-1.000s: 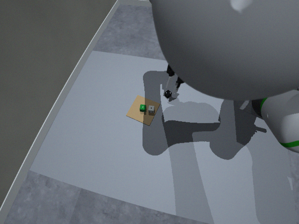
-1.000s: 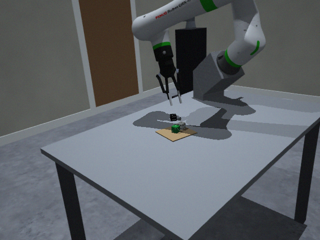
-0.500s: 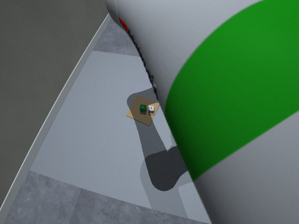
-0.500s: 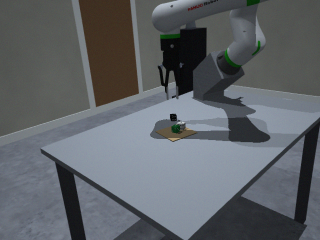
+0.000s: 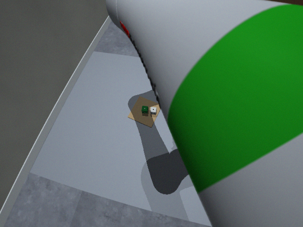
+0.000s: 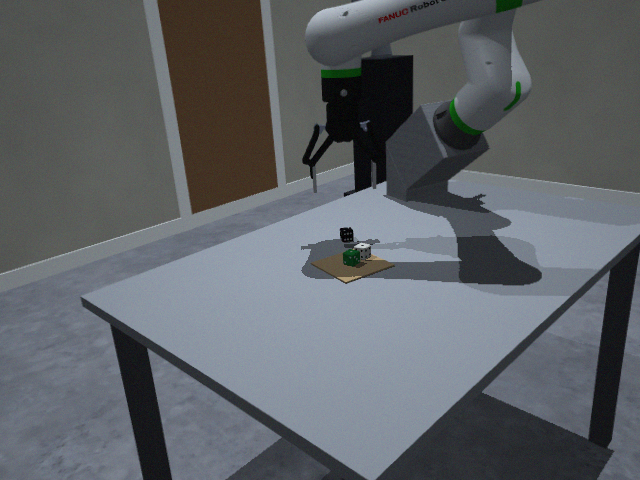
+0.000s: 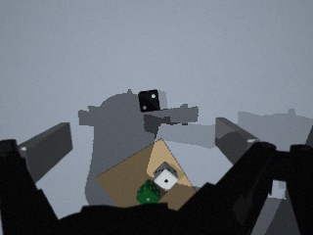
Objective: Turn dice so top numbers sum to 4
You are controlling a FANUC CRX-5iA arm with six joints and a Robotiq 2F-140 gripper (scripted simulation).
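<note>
Now: hand 140 mm above the black die, 10 mm to the left of it and 10 mm past it. Also, from my hand: tan mat 150 mm below, 110 mm to the left, 90 mm ahead; then white die 130 mm below, 110 mm to the left, 50 mm ahead; then green die 130 mm below, 110 mm to the left, 90 mm ahead.
</note>
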